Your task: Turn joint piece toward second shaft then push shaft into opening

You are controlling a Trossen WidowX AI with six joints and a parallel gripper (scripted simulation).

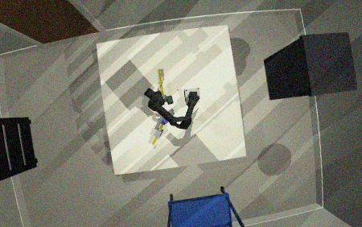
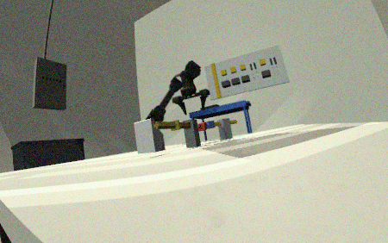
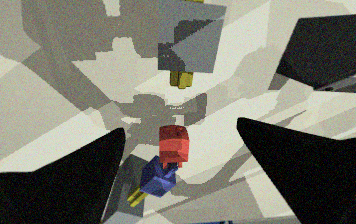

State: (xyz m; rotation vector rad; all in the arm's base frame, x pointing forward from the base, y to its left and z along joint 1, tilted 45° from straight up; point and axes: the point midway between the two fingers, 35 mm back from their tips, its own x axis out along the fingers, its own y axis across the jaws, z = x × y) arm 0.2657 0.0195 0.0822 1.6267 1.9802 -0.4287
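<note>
The red joint piece is 10 mm behind my gripper tip, 80 mm to the left of it and 70 mm below it.
</note>
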